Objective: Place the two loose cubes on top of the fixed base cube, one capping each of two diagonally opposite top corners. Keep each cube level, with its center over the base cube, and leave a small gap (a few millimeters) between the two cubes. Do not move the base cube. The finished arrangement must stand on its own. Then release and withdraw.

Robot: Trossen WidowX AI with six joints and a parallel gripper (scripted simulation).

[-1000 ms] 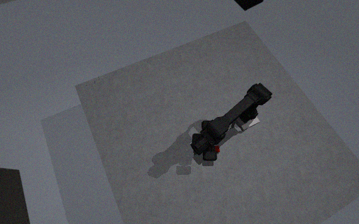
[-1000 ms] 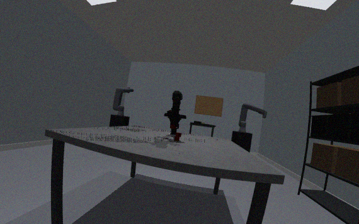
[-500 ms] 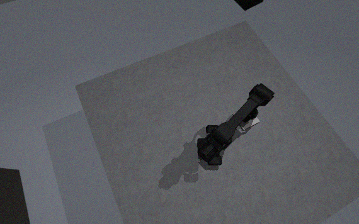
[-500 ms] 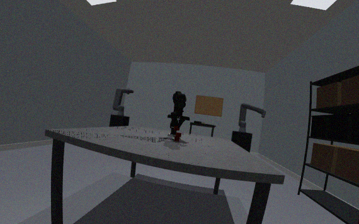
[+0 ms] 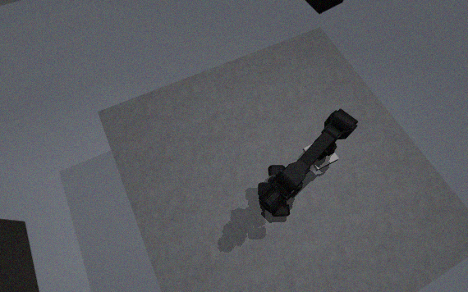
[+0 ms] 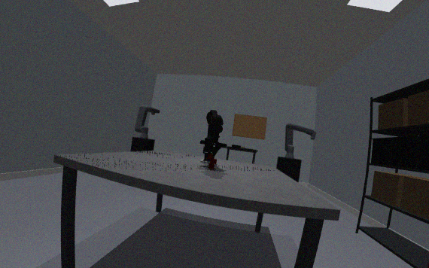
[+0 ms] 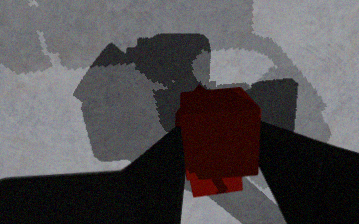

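Now: gripper tip 3 cm past the red cube, 3 cm above it and 2 cm to the right of it.
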